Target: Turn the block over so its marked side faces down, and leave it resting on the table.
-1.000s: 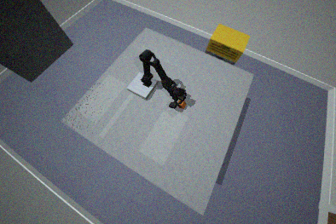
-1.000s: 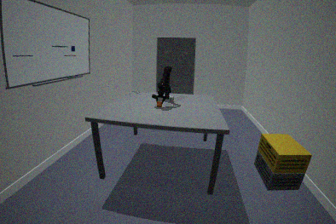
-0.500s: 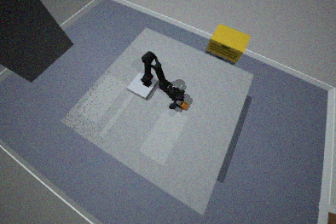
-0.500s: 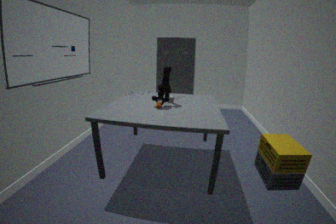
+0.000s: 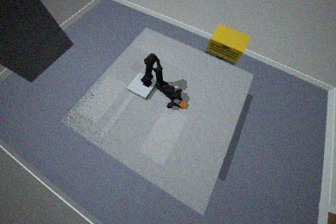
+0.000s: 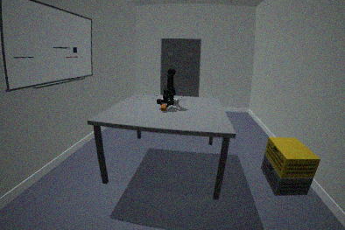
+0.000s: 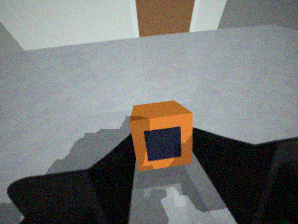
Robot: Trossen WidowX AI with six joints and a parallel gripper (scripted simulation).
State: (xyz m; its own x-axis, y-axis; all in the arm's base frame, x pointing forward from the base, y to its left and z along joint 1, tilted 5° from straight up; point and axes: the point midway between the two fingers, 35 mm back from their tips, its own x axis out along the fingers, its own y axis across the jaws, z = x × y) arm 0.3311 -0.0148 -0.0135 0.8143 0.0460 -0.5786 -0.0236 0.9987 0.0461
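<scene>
The small orange block lies 10 mm behind my gripper tip.
</scene>
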